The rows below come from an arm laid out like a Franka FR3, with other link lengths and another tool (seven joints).
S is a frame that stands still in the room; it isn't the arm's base.
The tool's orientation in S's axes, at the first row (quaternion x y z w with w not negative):
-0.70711, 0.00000, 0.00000, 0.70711
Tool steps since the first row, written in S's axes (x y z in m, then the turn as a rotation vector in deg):
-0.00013, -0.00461, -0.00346, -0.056, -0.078, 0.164
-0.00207, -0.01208, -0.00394, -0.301, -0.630, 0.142
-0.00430, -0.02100, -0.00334, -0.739, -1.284, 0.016
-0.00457, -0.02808, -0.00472, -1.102, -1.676, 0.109
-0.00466, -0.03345, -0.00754, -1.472, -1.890, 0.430
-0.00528, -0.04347, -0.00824, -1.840, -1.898, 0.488
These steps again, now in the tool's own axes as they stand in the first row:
-0.00013, 0.00346, -0.00461, -0.056, -0.164, -0.078
-0.00207, 0.00394, -0.01208, -0.301, -0.142, -0.630
-0.00430, 0.00334, -0.02100, -0.739, -0.016, -1.284
-0.00457, 0.00472, -0.02808, -1.102, -0.109, -1.676
-0.00466, 0.00754, -0.03345, -1.472, -0.430, -1.890
-0.00528, 0.00824, -0.04347, -1.840, -0.488, -1.898

